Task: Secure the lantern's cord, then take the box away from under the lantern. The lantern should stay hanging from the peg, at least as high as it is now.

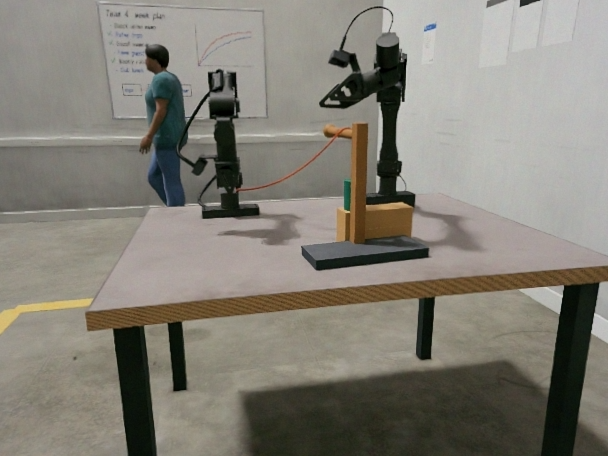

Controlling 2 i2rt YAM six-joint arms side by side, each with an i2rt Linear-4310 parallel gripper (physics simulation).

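Frame: origin at the left arm's base, x back, y right, z up, level; metres.
Seen in the pictures: left gripper, fingertip midpoint: (324, 101); right gripper, fingertip midpoint: (230, 193); left arm's base, link origin: (387, 196); right arm's base, link origin: (230, 209).
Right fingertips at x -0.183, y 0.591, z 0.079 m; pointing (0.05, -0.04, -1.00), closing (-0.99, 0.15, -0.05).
Observation:
Offsets run from my right fingertips to a thing's top centre. "spot": to the spot under its first point. Level surfaces: height alone.
The orange-red cord {spot: dx -0.117, dy -0.190, dz +0.077 m} (300, 172) runs over the wooden peg {spot: dx -0.103, dy -0.284, dz +0.181 m} (330, 131) and slopes down leftward, sagging slightly, to my right gripper (231, 189). That gripper points down low in front of its own arm base and is shut on the cord; its fingertips are small and partly hidden. The green lantern {dx -0.222, dy -0.320, dz +0.060 m} (347, 195) shows partly at the left of the upright post {dx -0.278, dy -0.309, dz +0.210 m} (359, 185), directly above the tan box {dx -0.217, dy -0.380, dz -0.020 m} (389, 221); their contact is unclear. The cord's stretch down to the lantern is hidden. My left gripper (325, 102) is open and empty, above the peg.
The post stands on a dark flat base {spot: dx -0.374, dy -0.207, dz -0.095 m} (330, 256) on the table {dz -0.120 m} (165, 270). The box lies behind the post, near the left arm's mount {spot: dx +0.149, dy -0.643, dz -0.083 m} (404, 198). The right arm's mount (230, 211) is at the table's back left. A person (167, 107) is behind the table.

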